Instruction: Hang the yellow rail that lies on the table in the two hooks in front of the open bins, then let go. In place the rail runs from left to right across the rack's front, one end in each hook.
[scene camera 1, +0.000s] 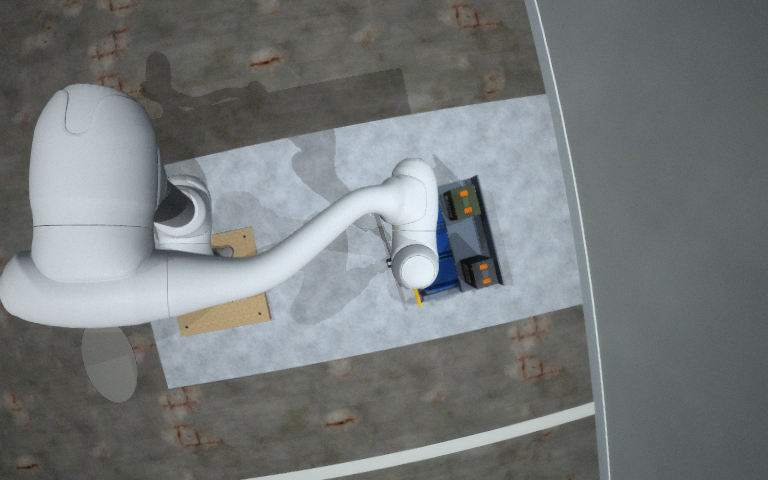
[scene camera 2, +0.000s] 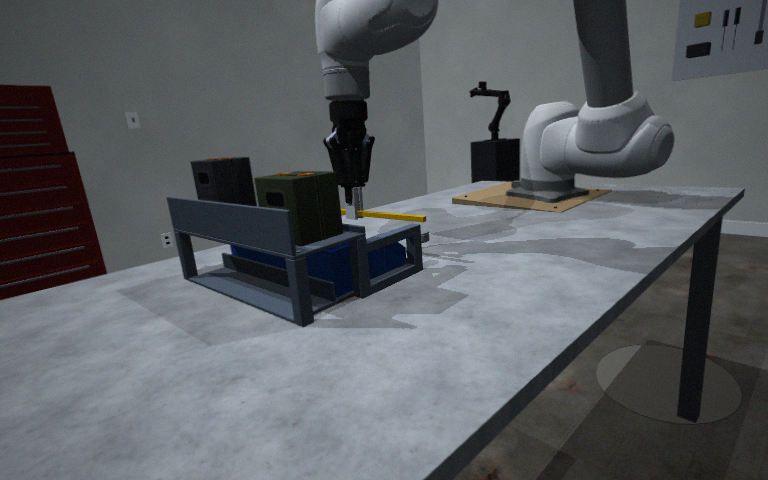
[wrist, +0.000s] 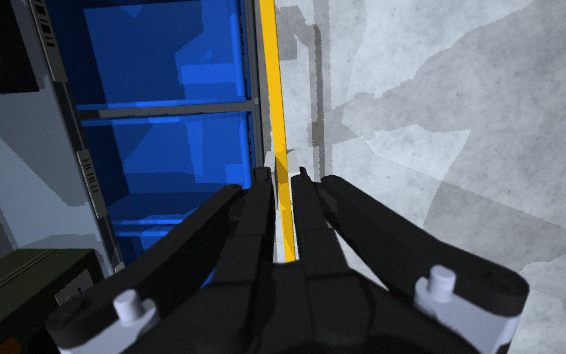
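Observation:
Green box [scene camera 2: 312, 197]. Dark grey box [scene camera 2: 228, 180]. Also the dark grey box [scene camera 1: 479, 271]. My gripper [scene camera 2: 354, 218]. Again my gripper [wrist: 282, 164].

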